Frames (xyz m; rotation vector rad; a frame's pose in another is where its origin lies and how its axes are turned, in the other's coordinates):
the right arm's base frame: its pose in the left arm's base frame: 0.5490 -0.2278 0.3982 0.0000 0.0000 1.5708
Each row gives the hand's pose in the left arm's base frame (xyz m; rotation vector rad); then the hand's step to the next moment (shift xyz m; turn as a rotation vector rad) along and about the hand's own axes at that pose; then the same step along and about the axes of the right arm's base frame.
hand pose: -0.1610 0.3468 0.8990 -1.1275 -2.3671 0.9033
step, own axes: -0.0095 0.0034 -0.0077 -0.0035 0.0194 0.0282
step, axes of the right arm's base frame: -0.0029 -0.0120 0.0028 -0.0046 0.0030 -0.0340
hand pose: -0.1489 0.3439 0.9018 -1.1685 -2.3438 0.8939
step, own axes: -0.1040 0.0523 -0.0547 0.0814 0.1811 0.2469
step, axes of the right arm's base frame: -0.0399 -0.1223 -0.0006 0.0558 0.0856 -0.2999
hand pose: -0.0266 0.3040 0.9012 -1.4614 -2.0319 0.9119
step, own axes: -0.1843 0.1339 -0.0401 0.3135 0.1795 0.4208
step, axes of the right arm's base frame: -0.1368 -0.1719 -0.0723 0.2335 0.2835 -0.4156
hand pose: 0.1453 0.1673 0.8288 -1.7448 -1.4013 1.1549
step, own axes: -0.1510 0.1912 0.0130 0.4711 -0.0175 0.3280
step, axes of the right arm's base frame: -0.1946 -0.0619 -0.1334 0.4406 0.2757 -0.2444
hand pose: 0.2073 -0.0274 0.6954 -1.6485 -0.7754 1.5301
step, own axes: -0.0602 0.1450 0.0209 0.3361 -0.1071 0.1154
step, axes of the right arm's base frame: -0.1260 0.0350 -0.0893 0.3515 0.0737 -0.0937
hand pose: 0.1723 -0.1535 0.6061 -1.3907 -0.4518 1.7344
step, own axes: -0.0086 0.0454 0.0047 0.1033 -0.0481 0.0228
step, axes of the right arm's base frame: -0.0319 0.0216 -0.0259 0.1140 0.0051 -0.0219
